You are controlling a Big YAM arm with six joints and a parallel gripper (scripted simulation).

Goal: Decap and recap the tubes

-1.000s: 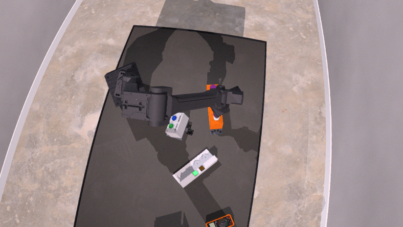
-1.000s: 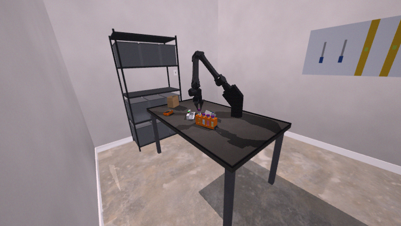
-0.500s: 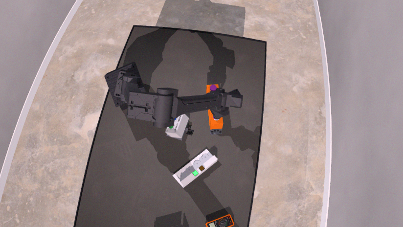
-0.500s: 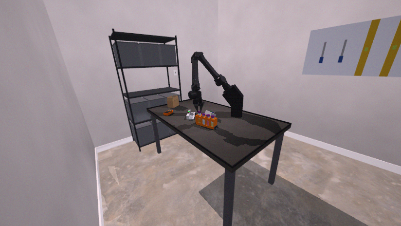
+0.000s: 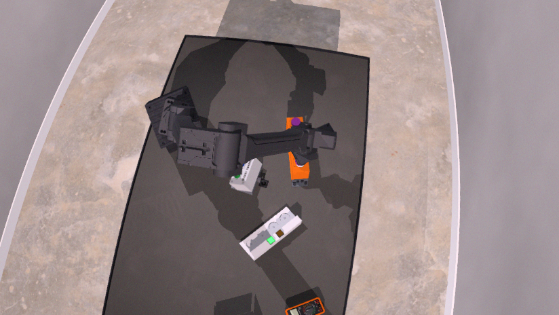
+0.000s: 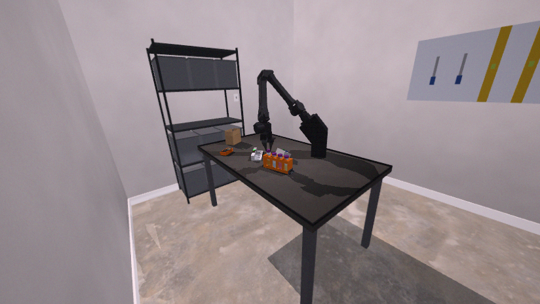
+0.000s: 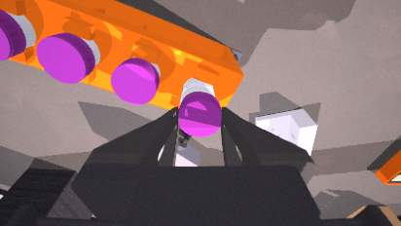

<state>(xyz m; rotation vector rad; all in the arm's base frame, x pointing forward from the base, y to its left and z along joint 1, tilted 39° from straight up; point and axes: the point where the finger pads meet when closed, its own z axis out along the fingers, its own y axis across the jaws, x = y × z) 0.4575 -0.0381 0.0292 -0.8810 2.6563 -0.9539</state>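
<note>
Right now my hand is 1 cm above the cap. Round my hand: green key (22 cm behind, 5 cm to the right, 7 cm below); then blue key (21 cm behind, 7 cm below); then key housing (20 cm behind, 3 cm to the right, 8 cm below).
</note>
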